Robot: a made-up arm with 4 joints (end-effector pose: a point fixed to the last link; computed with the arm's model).
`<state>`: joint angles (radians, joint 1 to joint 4).
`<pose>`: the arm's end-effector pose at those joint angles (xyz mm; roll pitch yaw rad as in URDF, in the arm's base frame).
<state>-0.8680 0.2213 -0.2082 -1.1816</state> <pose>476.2 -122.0 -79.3 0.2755 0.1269 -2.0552</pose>
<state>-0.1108 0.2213 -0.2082 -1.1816</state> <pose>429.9 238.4 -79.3 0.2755 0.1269 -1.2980</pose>
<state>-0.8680 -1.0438 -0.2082 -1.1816</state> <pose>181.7 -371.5 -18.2 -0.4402 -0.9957 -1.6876</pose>
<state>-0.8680 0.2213 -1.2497 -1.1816</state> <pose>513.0 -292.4 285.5 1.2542 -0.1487 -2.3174</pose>
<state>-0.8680 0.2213 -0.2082 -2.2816</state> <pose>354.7 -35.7 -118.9 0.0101 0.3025 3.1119</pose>
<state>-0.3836 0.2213 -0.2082 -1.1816</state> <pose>478.2 113.8 -79.3 0.2755 0.1269 -1.5708</pose>
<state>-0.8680 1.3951 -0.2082 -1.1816</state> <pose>612.1 -6.8 240.4 1.1730 1.1135 -1.4399</pose>
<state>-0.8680 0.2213 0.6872 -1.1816</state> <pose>266.3 150.9 -151.6 -0.5756 0.4533 -2.1064</pose>
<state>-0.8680 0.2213 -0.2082 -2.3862</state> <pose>349.4 -21.3 -120.8 -0.0226 0.3019 3.0023</pose>
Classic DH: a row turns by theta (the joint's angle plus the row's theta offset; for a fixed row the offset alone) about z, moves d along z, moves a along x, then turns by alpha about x. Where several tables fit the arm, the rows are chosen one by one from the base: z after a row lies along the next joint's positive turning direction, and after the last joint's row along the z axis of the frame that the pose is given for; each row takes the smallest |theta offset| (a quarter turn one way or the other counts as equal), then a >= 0, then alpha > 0; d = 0 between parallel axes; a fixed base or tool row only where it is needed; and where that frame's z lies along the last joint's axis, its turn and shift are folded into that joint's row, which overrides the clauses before.
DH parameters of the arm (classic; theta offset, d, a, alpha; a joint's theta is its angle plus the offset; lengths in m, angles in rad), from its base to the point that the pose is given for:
joint 1: 1.5708 0.2145 0.1332 1.5708
joint 2: 1.5708 0.1518 0.0012 1.5708
joint 3: 1.5708 0.1811 0.0671 1.5708
joint 4: 0.4549 0 0.1475 0
tool (fixed): -0.4549 -0.3656 0 0

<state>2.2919 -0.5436 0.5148 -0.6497</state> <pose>-137.5 87.0 -225.0 -0.7301 0.0227 1.4871</pose>
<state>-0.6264 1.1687 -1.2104 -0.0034</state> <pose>559.7 -189.3 463.6 1.4221 -0.3716 -1.8090</pose>
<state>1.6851 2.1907 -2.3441 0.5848</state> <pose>299.3 350.8 257.4 1.1506 -0.1028 -0.5112</pose>
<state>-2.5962 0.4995 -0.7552 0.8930</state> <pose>-140.1 -684.7 197.5 -0.2575 -0.8487 -1.7880</pose>
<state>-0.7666 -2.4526 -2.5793 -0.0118</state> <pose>273.3 28.3 -263.0 -0.7758 0.4159 1.9847</pose>
